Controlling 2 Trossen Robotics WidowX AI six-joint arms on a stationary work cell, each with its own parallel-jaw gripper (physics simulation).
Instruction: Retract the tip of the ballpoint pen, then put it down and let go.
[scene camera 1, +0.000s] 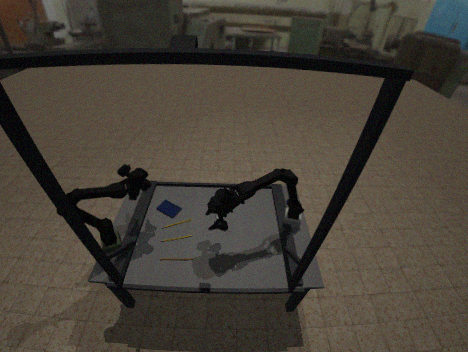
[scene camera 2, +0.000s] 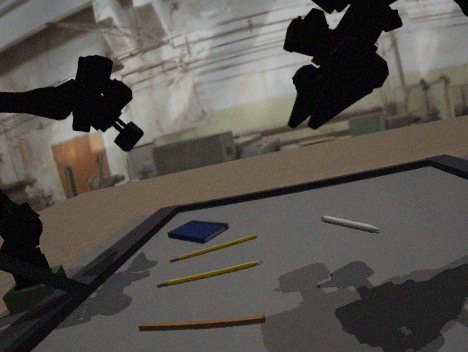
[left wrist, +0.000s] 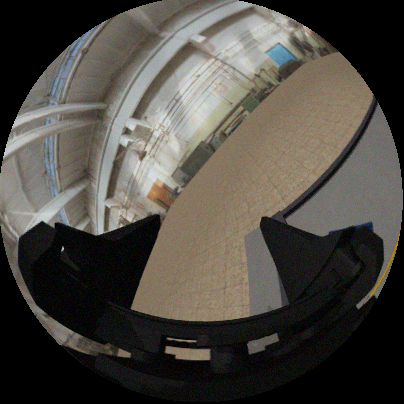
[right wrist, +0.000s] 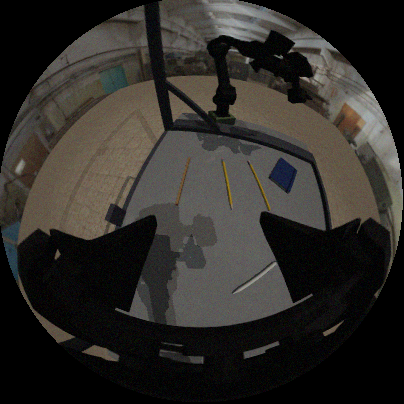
Labels:
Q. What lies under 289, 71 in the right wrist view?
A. My left gripper.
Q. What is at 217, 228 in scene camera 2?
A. A blue notebook.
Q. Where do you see a dark frame post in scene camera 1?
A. At 390, 91

